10 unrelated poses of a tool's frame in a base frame.
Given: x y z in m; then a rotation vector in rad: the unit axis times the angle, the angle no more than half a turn.
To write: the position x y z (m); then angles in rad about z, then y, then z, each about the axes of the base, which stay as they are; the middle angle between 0 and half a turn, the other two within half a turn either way. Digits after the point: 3 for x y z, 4 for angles.
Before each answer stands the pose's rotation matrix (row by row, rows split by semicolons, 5 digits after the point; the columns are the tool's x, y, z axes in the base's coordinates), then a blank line. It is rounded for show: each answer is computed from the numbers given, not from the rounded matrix.
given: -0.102, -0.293, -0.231, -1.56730, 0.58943, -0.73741
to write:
0.66564 0.04301 0.74504; -0.73620 -0.12563 0.66500; 0.12219 -0.99115 -0.05196

-0.102, -0.293, -0.231, -1.6935, 1.6228, 0.7287
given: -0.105, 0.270, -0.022, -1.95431, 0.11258, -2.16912
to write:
-0.09195 0.11092 0.98957; -0.21276 -0.97302 0.08929; 0.97277 -0.20233 0.11306

-0.105, 0.270, -0.022, -2.9365, 1.4575, 0.0900
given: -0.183, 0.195, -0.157, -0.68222, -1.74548, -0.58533
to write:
-0.21562 0.70255 -0.67819; 0.15164 0.71019 0.68749; 0.96463 0.04539 -0.25967

-0.183, 0.195, -0.157, 3.0946, 1.8335, 2.3494
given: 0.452, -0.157, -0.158, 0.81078, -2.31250, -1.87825
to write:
-0.86072 -0.36020 -0.35973; -0.42595 0.12258 0.89641; -0.27879 0.92478 -0.25894

0.452, -0.157, -0.158, 1.2780, 1.8327, 1.9524
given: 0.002, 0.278, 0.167, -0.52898, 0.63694, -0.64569
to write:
0.62512 0.37988 0.68185; -0.68697 0.68248 0.24958; -0.37054 -0.62443 0.68760

0.002, 0.278, 0.167, -1.0352, 0.8126, 0.3509
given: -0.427, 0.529, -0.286, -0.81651, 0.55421, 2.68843
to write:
-0.80221 -0.36565 -0.47198; 0.14918 -0.88820 0.43455; -0.57811 0.27819 0.76707

-0.427, 0.529, -0.286, 0.4485, 0.6965, 2.3975
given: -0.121, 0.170, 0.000, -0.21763, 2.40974, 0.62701
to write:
-0.78717 -0.30141 0.53806; -0.00093 0.87302 0.48768; -0.61673 0.38339 -0.68750

-0.121, 0.170, 0.000, 0.5562, 2.3288, 0.7363
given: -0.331, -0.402, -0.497, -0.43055, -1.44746, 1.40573
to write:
-0.40857 -0.38480 -0.82765; 0.81604 0.25218 -0.52008; 0.40884 -0.88788 0.21098

-0.331, -0.402, -0.497, -2.0023, 1.3582, -2.5806
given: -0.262, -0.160, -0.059, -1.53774, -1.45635, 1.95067
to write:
-0.40513 0.35538 -0.84236; 0.70663 -0.46291 -0.53515; -0.58012 -0.81204 -0.06358

-0.262, -0.160, -0.059, -0.9505, 1.6344, -2.5756
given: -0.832, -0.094, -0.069, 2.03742, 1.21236, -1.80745
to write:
-0.05905 0.64908 -0.75843; 0.45547 -0.65854 -0.59906; -0.88829 -0.38082 -0.25675

-0.832, -0.094, -0.069, -0.4050, 1.8305, -2.4731
